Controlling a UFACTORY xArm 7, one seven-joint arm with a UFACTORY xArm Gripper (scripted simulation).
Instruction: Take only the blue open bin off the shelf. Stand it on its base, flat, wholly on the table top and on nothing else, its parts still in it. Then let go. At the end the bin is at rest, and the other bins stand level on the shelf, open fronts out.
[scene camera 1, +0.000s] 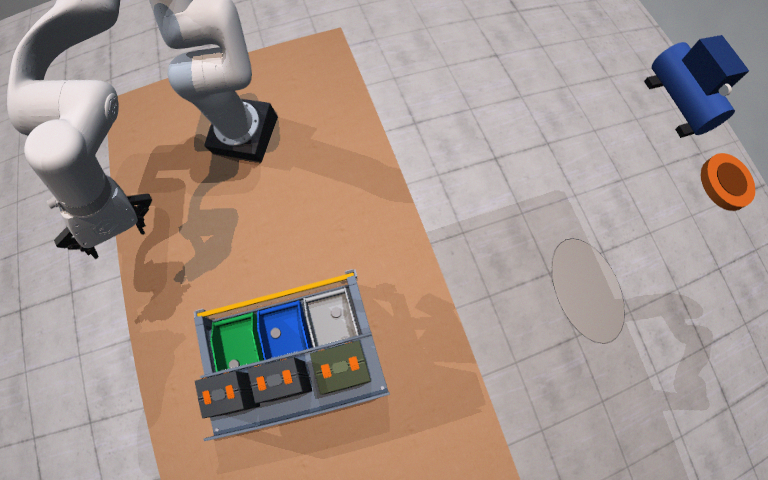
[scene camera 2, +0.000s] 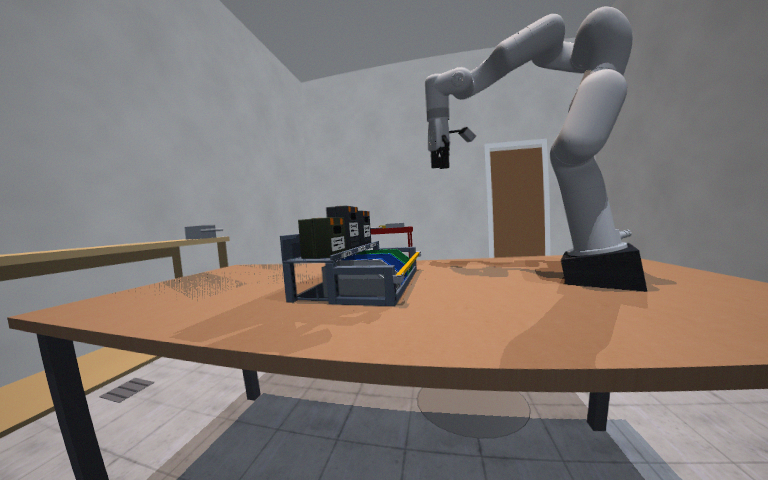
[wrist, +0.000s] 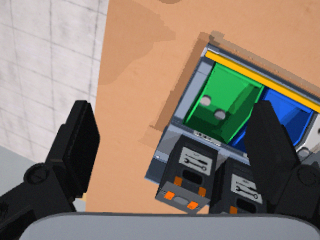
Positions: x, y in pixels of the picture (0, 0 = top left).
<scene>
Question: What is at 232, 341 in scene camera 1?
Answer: A green bin.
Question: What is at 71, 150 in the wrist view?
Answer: The gripper.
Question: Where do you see the gripper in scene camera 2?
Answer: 439, 168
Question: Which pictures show the gripper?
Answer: Scene camera 1, scene camera 2 and the wrist view: all of them.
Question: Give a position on an olive case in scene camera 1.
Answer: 343, 366
</scene>
